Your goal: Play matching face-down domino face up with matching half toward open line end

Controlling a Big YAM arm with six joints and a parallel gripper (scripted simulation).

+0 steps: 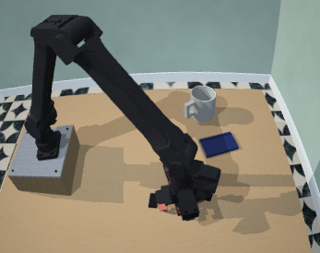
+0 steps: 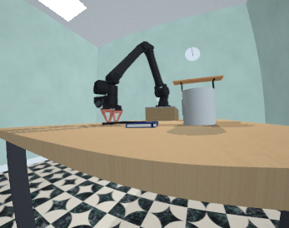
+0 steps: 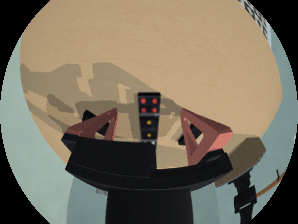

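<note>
The domino is right at my hand. The rest, counted from my hand: white mug: 40 cm to the left, 16 cm ahead, 4 cm above.
</note>
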